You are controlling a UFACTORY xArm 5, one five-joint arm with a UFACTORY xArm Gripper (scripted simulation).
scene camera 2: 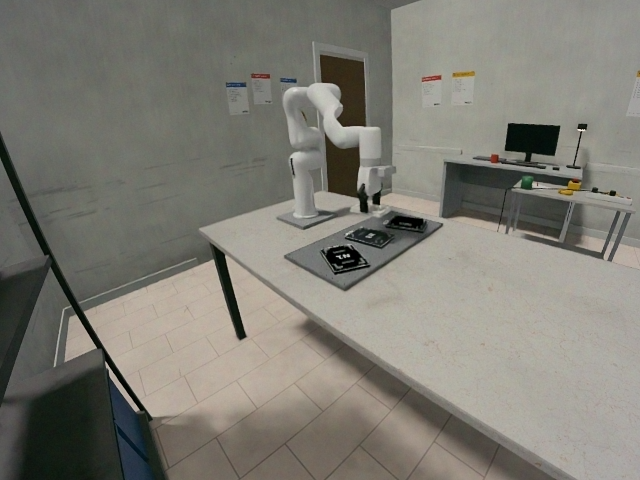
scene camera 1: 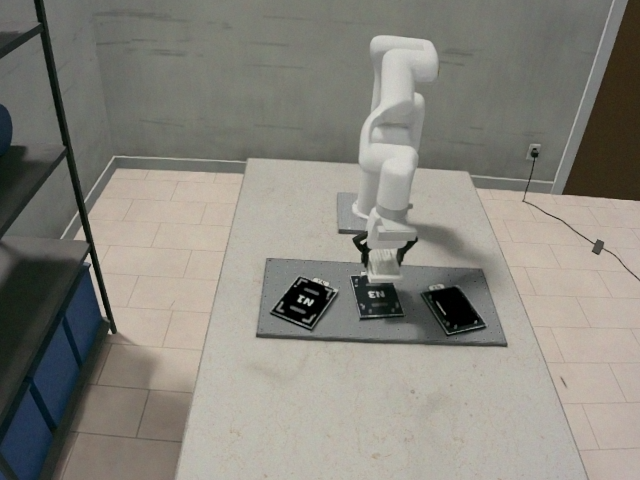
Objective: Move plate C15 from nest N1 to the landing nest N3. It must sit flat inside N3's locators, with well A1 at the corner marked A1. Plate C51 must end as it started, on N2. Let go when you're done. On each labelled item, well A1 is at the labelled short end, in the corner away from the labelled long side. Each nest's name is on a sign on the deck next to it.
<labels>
my gripper: scene camera 2; scene camera 1
same spot on my gripper: [scene camera 1: 364, 249] = [scene camera 2: 364, 198]
</labels>
